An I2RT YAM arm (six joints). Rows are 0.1 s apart.
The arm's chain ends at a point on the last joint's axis. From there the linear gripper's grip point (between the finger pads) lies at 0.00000 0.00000 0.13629 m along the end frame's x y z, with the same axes.
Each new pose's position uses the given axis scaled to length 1; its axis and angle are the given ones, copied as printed.
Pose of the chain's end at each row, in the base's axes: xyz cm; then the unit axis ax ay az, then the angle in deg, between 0 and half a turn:
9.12, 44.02, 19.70, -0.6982, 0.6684, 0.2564, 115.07
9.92, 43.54, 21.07, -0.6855, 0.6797, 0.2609, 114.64
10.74, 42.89, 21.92, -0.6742, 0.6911, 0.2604, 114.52
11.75, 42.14, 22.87, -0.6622, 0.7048, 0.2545, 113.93
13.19, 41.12, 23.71, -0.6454, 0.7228, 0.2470, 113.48
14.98, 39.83, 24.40, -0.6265, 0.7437, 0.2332, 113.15
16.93, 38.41, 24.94, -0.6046, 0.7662, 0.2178, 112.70
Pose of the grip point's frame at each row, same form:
13.90, 55.96, 15.20, -0.6982, 0.6684, 0.2564, 115.07
14.89, 55.46, 16.70, -0.6855, 0.6797, 0.2609, 114.64
15.92, 54.72, 17.57, -0.6742, 0.6911, 0.2604, 114.52
17.30, 53.83, 18.58, -0.6622, 0.7048, 0.2545, 113.93
19.19, 52.59, 19.44, -0.6454, 0.7228, 0.2470, 113.48
21.53, 50.97, 20.07, -0.6265, 0.7437, 0.2332, 113.15
24.08, 49.16, 20.58, -0.6046, 0.7662, 0.2178, 112.70

